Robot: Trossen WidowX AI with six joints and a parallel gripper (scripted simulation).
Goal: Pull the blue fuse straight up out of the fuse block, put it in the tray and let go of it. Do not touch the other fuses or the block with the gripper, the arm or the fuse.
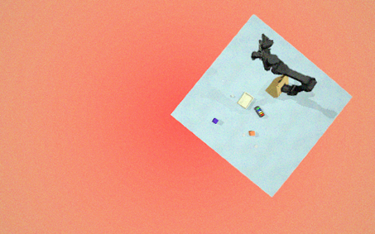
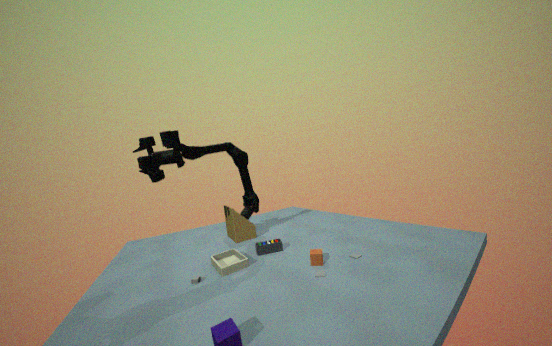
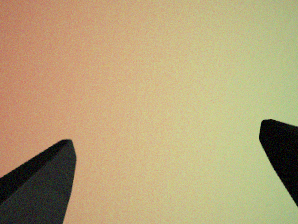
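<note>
Right now the blue fuse is 450 mm to the left of my gripper tip, 420 mm below it and 230 mm ahead of it. Round my gripper tip: grey bit 430 mm below, 280 mm ahead, 170 mm to the left; then cream tray 440 mm below, 290 mm to the left, 240 mm ahead; then green fuse 430 mm to the left, 420 mm below, 230 mm ahead.
</note>
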